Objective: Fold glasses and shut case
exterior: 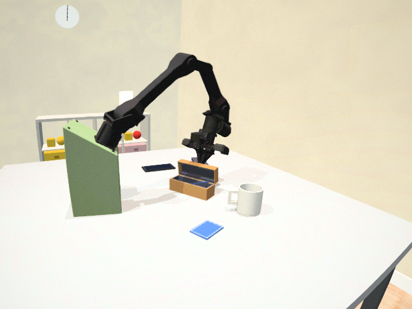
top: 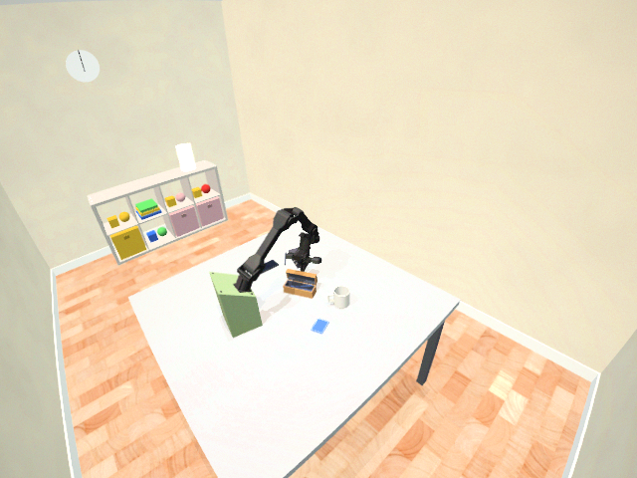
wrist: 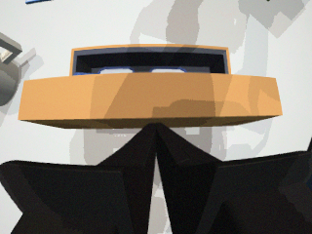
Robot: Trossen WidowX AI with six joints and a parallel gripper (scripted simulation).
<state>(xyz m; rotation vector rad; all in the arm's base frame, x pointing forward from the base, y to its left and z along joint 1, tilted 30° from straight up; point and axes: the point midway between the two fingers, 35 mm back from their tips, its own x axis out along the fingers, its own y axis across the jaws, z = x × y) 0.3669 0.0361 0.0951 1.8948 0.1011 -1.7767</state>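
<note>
Right now the wooden glasses case is 40 mm behind my hand, 20 mm to the right of it and 70 mm below it. From my hand the other things lie so: glasses case lid (20 mm behind, 10 mm to the right, 40 mm below); dark block (120 mm ahead, 210 mm to the left, 100 mm below); white mug (30 mm ahead, 250 mm to the right, 80 mm below).
</note>
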